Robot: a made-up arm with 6 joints.
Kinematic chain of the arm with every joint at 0, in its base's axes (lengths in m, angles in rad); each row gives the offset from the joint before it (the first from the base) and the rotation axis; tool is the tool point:
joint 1: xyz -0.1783 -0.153 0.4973 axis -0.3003 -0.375 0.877
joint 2: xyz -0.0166 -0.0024 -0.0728 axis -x
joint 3: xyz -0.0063 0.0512 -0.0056 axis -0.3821 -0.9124 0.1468
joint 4: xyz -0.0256 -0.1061 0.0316 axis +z
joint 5: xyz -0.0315 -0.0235 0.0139 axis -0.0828 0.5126 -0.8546
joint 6: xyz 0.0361 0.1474 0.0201 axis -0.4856 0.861 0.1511
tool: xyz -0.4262 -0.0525 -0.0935
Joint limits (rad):
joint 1: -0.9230..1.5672
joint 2: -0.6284..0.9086
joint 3: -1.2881..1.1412
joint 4: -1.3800..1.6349
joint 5: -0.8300..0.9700
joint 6: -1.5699..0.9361
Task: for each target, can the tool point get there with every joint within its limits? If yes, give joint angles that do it. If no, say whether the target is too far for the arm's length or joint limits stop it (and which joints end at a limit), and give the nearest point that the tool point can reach.
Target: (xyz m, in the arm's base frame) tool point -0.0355 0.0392 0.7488
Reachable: yes | joints -0.4396 0.0631 0.0258 -0.9131 0.7609 0.6534
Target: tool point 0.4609 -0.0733 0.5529
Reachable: no: joint limits stop it (at a limit: joint 1, joint 2, joint 5, joint 6) | nearest point 0.3715 -0.0952 0.5359 | short by 0.094 m
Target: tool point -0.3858 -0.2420 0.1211
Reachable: yes | joints 1.1747 0.2504 0.3379 -0.9302 0.0820 0.1153
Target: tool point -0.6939 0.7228 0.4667
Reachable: no: too far | nearest point -0.4939 0.3186 0.4492 | short by 0.451 m
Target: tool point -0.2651 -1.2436 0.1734
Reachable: no: too far | nearest point -0.2146 -0.6988 0.3090 | short by 0.564 m
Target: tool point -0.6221 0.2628 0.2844
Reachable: no: joint limits stop it (at a limit: joint 1, joint 4, joint 5, joint 6) | nearest point -0.5834 0.2278 0.3005 | short by 0.055 m
